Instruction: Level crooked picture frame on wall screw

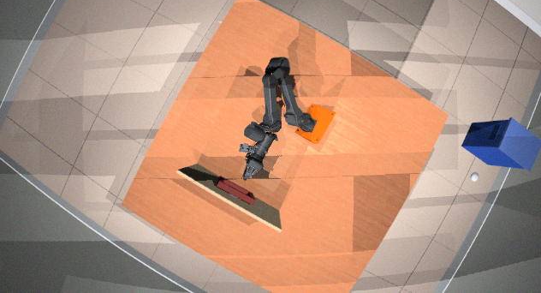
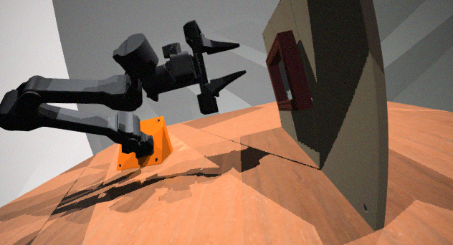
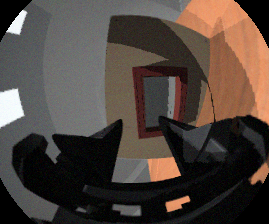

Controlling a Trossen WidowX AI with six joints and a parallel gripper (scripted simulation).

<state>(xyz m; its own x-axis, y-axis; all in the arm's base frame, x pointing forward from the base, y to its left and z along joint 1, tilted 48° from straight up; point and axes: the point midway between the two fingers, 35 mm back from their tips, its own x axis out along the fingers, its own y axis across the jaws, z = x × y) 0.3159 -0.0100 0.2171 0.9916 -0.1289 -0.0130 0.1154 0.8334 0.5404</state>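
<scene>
Now: the dark red picture frame 80 mm ahead of my gripper tip, 60 mm below it and 10 mm to the right of it. Round my gripper tip: upright wall panel 90 mm ahead, 70 mm below, 10 mm to the right.
</scene>
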